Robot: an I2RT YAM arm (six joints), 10 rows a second.
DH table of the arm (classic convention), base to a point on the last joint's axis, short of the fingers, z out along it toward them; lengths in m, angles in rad. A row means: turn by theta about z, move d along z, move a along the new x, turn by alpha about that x. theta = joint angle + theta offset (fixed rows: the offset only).
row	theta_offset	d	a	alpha
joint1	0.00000	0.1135	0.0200	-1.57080
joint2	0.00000	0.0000	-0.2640	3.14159
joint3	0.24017	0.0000	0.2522	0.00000
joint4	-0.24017	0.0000	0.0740	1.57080
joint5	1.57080	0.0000	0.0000	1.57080
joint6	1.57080	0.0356	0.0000	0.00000
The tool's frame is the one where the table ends.
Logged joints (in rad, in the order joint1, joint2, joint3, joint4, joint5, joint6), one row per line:
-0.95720, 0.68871, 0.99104, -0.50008, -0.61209, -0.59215
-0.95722, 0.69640, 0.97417, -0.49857, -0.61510, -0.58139
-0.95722, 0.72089, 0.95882, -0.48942, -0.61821, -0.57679
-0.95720, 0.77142, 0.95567, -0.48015, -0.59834, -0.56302
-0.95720, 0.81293, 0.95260, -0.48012, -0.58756, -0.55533
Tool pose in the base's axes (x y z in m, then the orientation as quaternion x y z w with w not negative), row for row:
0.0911, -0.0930, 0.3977, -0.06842, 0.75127, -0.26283, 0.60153
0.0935, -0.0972, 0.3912, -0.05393, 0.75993, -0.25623, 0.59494
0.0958, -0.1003, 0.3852, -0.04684, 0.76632, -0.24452, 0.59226
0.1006, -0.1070, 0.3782, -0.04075, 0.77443, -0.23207, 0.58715
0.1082, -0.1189, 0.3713, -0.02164, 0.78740, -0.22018, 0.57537
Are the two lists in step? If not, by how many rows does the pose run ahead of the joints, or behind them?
The pose runs 1 row behind the joints: the pose in row i belongs to the joints in row i - 1.
